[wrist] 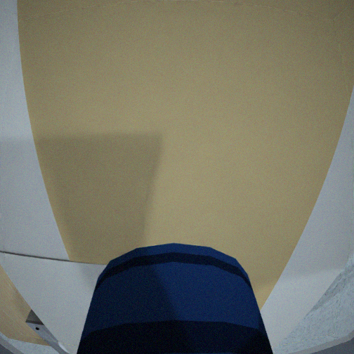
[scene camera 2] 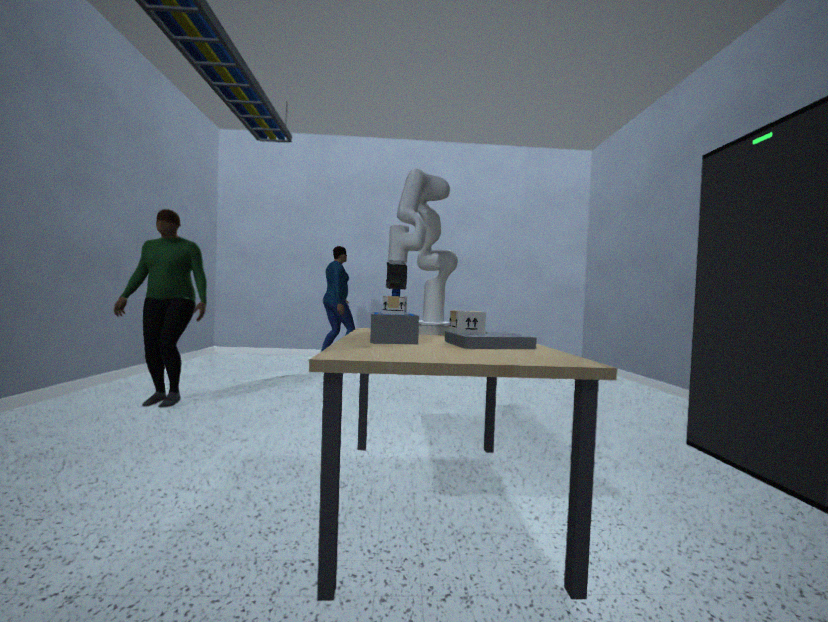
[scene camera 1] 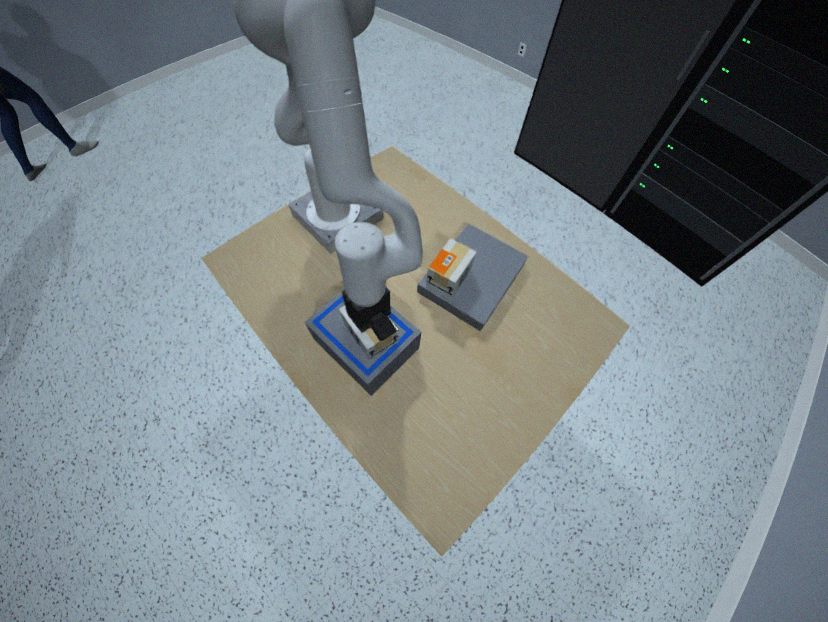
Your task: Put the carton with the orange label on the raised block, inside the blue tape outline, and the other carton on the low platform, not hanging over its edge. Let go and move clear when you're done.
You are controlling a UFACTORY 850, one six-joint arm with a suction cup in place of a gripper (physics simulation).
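Note:
The carton with the orange label [scene camera 1: 442, 261] [scene camera 2: 471, 322] sits upright on the low grey platform [scene camera 1: 498, 267] [scene camera 2: 502, 341], near its left corner. The other carton [scene camera 1: 384, 344] [scene camera 2: 394, 303] [wrist: 225, 125], white and tan, rests on the raised grey block [scene camera 1: 396, 365] [scene camera 2: 394, 329], inside the blue tape outline [scene camera 1: 340, 346] as far as it shows. My suction cup [scene camera 2: 395, 292] [wrist: 174, 255] is down at this carton's top and appears to touch it. Whether the suction holds is not visible. The arm's tool hides part of this carton in scene camera 1, where the cup is hidden.
The wooden table [scene camera 1: 468, 428] [scene camera 2: 461, 366] carries both supports and the arm's base plate [scene camera 1: 304, 210]. A tall black cabinet [scene camera 1: 602, 100] [scene camera 2: 756, 301] stands on the floor to the right. A person in green [scene camera 2: 167, 267] and one in blue [scene camera 2: 336, 287] are left of the table.

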